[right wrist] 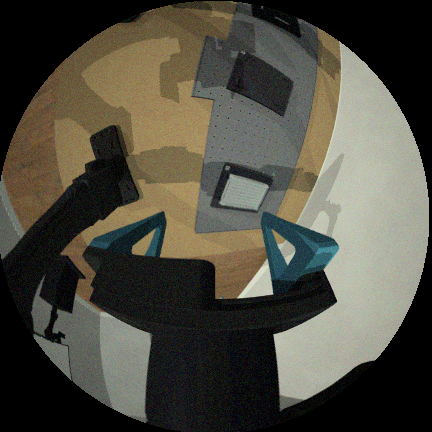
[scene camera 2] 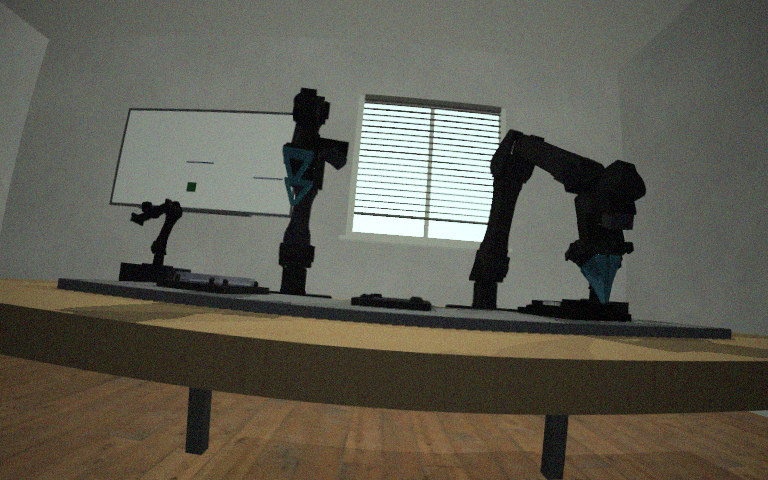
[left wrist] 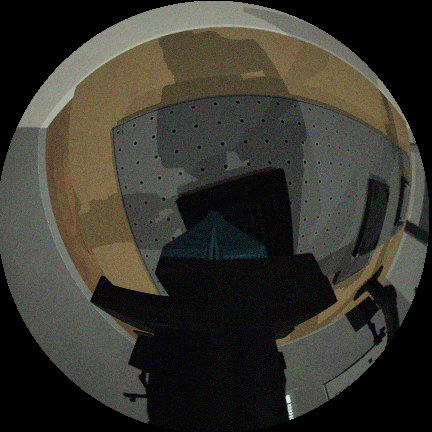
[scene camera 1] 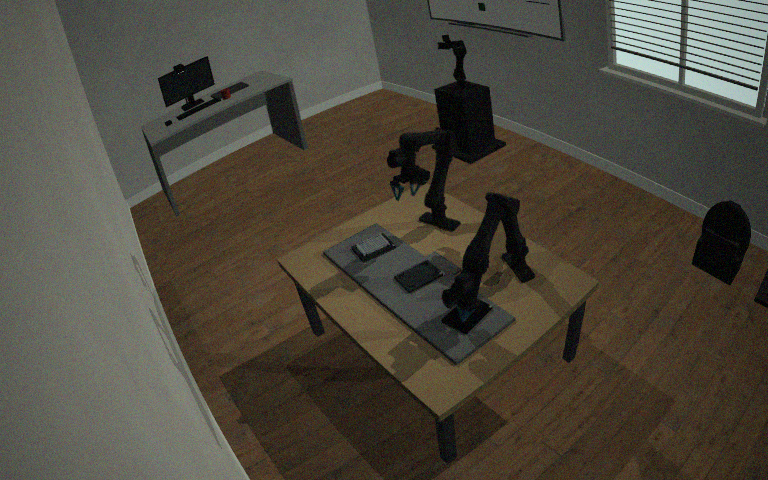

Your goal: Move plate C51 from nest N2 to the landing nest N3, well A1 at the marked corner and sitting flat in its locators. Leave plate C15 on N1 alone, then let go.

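Note:
A black plate (scene camera 1: pixel 480 317) (scene camera 2: pixel 557 310) (left wrist: pixel 255 200) lies on the grey perforated board, at the right in scene camera 1. My left gripper (scene camera 1: pixel 464 315) (scene camera 2: pixel 604 301) (left wrist: pixel 213 216) is shut and points down, its joined fingertips at the black plate's top; no plate shows between them. A pale plate (scene camera 1: pixel 373 245) (scene camera 2: pixel 218 279) (right wrist: pixel 245 192) sits in a dark nest at the board's other end. A flat dark nest (scene camera 1: pixel 419 275) (scene camera 2: pixel 390 302) (left wrist: pixel 373 215) (right wrist: pixel 262 85) lies between them and bears no plate. My right gripper (scene camera 1: pixel 406 196) (right wrist: pixel 213 216) is open, high up. Labels are unreadable.
The grey board (scene camera 1: pixel 368 277) (left wrist: pixel 230 135) (right wrist: pixel 235 125) lies on the wooden table (scene camera 1: pixel 345 316). A black pedestal (scene camera 1: pixel 464 121) with a small arm stands behind the table. A desk (scene camera 1: pixel 257 84) with a monitor (scene camera 1: pixel 185 82) is at the back left of scene camera 1.

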